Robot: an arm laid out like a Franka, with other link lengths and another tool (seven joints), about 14 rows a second.
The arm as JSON. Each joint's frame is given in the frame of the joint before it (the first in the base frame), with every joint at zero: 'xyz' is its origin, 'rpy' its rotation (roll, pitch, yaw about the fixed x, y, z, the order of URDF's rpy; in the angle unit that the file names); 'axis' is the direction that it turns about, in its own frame. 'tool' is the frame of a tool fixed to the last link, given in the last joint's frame.
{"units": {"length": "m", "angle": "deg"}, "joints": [
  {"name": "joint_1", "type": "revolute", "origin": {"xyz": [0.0, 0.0, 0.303], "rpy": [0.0, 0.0, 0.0]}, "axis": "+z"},
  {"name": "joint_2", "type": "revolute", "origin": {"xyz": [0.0, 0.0, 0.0], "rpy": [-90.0, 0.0, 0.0]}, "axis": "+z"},
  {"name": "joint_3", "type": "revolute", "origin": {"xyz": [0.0, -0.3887, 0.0], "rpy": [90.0, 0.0, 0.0]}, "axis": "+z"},
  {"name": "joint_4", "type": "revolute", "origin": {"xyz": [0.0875, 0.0, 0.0], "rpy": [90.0, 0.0, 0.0]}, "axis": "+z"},
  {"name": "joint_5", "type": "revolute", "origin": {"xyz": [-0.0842, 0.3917, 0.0], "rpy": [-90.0, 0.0, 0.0]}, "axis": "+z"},
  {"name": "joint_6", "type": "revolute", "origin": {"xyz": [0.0, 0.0, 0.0], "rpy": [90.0, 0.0, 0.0]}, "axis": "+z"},
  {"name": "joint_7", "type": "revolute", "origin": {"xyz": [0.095, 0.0, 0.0], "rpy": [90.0, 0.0, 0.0]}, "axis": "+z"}
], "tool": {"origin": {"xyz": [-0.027, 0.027, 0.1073], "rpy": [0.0, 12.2, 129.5]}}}
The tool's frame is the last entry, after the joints.
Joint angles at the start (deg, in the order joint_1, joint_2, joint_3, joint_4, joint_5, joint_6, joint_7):
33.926 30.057 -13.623 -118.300 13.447 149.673 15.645
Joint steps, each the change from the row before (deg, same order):
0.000 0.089 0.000 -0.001 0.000 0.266 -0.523
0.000 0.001 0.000 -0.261 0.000 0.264 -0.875
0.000 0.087 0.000 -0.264 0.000 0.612 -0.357
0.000 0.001 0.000 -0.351 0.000 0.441 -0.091
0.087 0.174 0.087 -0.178 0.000 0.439 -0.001
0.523 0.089 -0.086 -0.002 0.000 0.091 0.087
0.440 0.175 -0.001 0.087 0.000 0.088 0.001
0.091 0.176 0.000 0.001 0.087 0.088 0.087
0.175 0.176 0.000 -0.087 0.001 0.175 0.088
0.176 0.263 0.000 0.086 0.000 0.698 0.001
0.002 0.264 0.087 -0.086 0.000 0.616 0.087
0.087 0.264 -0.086 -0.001 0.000 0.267 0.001
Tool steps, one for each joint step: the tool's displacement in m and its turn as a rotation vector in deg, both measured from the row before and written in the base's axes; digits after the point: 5 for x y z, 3 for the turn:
0.00057 -0.00026 -0.00061 -0.024 -0.196 0.520
-0.00074 -0.00120 -0.00124 -0.090 -0.033 0.841
-0.00049 -0.00092 -0.00172 -0.051 -0.292 0.321
-0.00134 -0.00104 -0.00155 -0.055 -0.111 0.047
-0.00118 0.00108 -0.00242 -0.046 -0.099 0.140
-0.00156 0.00439 -0.00070 -0.065 -0.037 0.362
-0.00115 0.00452 -0.00118 -0.049 -0.022 0.448
-0.00050 0.00079 -0.00171 -0.034 0.067 -0.070
-0.00117 0.00136 -0.00210 -0.095 0.053 0.076
0.00070 0.00202 -0.00136 0.027 -0.547 0.186
-0.00024 0.00051 -0.00258 -0.016 -0.282 -0.019
0.00004 -0.00014 -0.00226 -0.134 -0.071 0.014

